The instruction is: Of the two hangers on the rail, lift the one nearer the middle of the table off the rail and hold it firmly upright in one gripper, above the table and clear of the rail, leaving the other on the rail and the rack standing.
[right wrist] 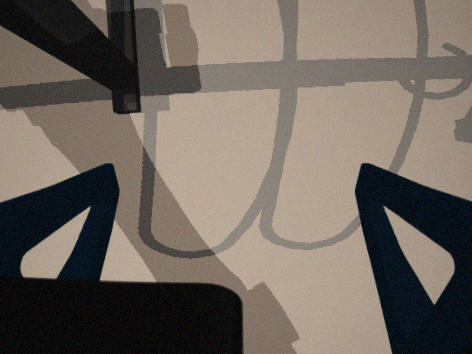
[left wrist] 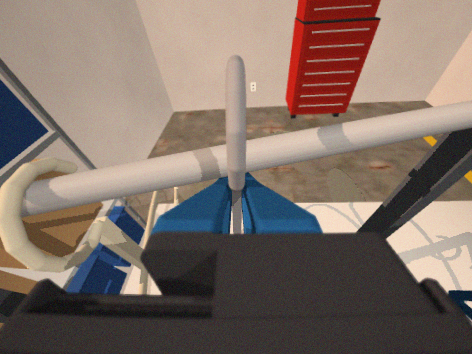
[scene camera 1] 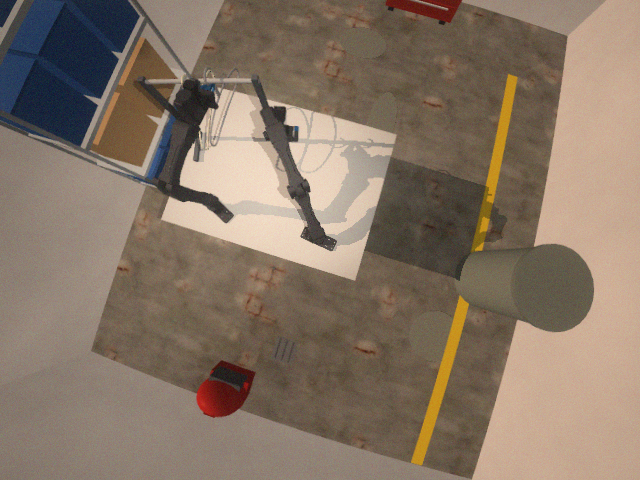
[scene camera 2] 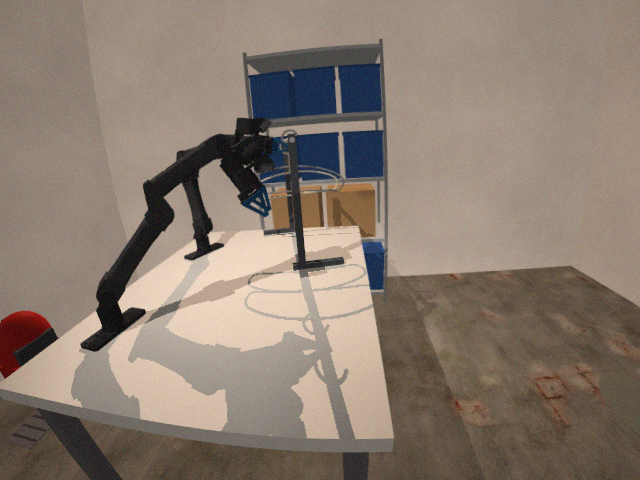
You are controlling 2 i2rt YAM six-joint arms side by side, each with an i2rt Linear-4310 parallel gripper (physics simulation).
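Note:
The grey hanger (left wrist: pixel 236 100) is nearer the middle. My left gripper (left wrist: pixel 236 176) (scene camera 2: pixel 283 145) is shut on it just below its hook. In the left wrist view the hook is upright and its top shows well above the rail (left wrist: pixel 290 145) (scene camera 1: pixel 165 81), crossing in front of it; whether its open end is clear of the rail is hidden. The cream hanger (left wrist: pixel 11 215) is hooked round the rail at the left. The rack (scene camera 2: pixel 296 206) stands upright. My right gripper (right wrist: pixel 237 177) (scene camera 2: pixel 267 210) is open and empty, low beside the rack's near post, above the table.
The white table (scene camera 1: pixel 330 258) (scene camera 2: pixel 351 418) carries both arm bases and shadows of the hangers and arms. A shelf unit (scene camera 2: pixel 383 206) with blue bins and brown boxes stands beyond the table. A red drawer cabinet (left wrist: pixel 330 65) is farther away. The rack's post (left wrist: pixel 425 175) is right of my left gripper.

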